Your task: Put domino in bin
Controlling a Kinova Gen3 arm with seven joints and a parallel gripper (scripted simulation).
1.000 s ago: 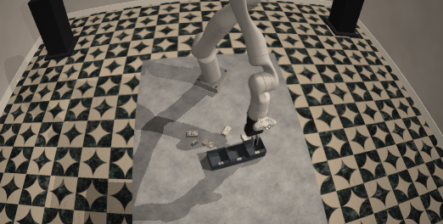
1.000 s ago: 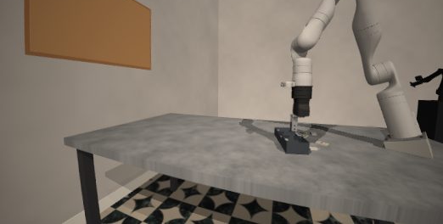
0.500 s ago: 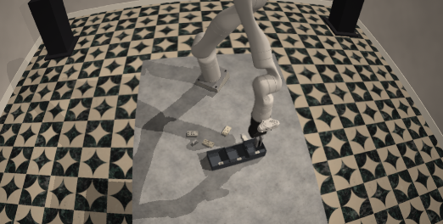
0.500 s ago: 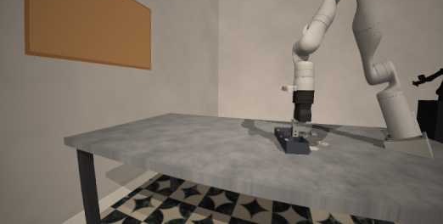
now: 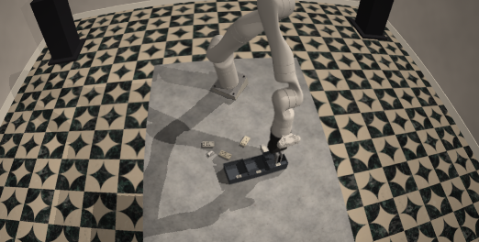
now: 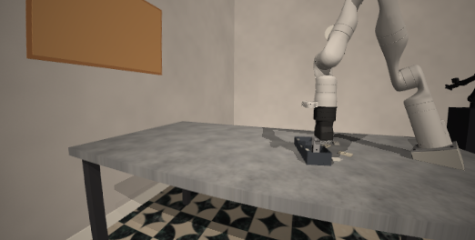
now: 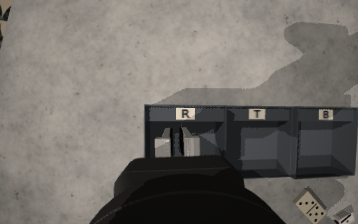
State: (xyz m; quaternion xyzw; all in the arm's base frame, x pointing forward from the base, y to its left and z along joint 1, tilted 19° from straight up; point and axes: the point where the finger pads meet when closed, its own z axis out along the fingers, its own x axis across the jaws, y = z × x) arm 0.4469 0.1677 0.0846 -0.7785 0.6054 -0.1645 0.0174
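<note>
Right now the domino is 21 cm to the right of my hand, 7 cm behind it and 4 cm below it. Also, from my hand: three-compartment bin 9 cm to the right, 2 cm below, 1 cm ahead.
</note>
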